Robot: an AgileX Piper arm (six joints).
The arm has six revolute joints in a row. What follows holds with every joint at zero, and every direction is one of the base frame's. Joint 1 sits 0.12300 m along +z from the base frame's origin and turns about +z. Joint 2 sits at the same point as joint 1 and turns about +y. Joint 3 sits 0.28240 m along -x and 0.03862 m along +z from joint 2 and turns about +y. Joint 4 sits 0.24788 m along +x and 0.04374 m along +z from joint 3 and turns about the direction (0.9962, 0, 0.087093). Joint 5 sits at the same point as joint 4 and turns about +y. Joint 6 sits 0.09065 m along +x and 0.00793 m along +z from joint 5 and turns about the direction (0.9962, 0, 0.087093). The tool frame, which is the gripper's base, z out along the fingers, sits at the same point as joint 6; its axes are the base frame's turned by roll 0.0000, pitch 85.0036 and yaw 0.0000 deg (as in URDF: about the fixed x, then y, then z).
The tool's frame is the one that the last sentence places.
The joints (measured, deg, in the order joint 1, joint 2, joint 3, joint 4, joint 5, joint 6), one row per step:
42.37 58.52 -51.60 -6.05 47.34 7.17
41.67 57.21 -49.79 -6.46 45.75 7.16
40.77 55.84 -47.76 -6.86 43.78 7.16
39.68 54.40 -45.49 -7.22 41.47 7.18
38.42 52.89 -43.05 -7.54 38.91 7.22
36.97 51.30 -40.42 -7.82 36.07 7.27
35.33 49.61 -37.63 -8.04 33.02 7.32
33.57 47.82 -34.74 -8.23 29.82 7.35
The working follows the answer.
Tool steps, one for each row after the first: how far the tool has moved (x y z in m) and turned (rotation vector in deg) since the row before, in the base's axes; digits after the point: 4 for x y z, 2 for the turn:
-0.0017 -0.0051 -0.0037 0.42 -1.08 -0.50
-0.0014 -0.0054 -0.0044 0.56 -1.23 -0.65
-0.0013 -0.0058 -0.0053 0.70 -1.33 -0.80
-0.0013 -0.0061 -0.0058 0.81 -1.42 -0.94
-0.0015 -0.0065 -0.0064 0.92 -1.53 -1.08
-0.0017 -0.0069 -0.0069 1.03 -1.63 -1.23
-0.0021 -0.0070 -0.0072 1.08 -1.77 -1.30

Tool pose at each row, in the base's axes (x y z in m, rotation vector in deg; rounded; the steps above come from the unrounded poses):
0.1497 0.1270 0.3290 -45.15 132.43 15.13
0.1481 0.1220 0.3253 -44.31 131.46 14.90
0.1467 0.1166 0.3209 -43.22 130.36 14.69
0.1454 0.1108 0.3156 -41.91 129.16 14.52
0.1440 0.1047 0.3098 -40.38 127.88 14.38
0.1426 0.0982 0.3034 -38.64 126.49 14.24
0.1409 0.0913 0.2964 -36.69 125.01 14.10
0.1387 0.0843 0.2893 -34.64 123.40 13.92

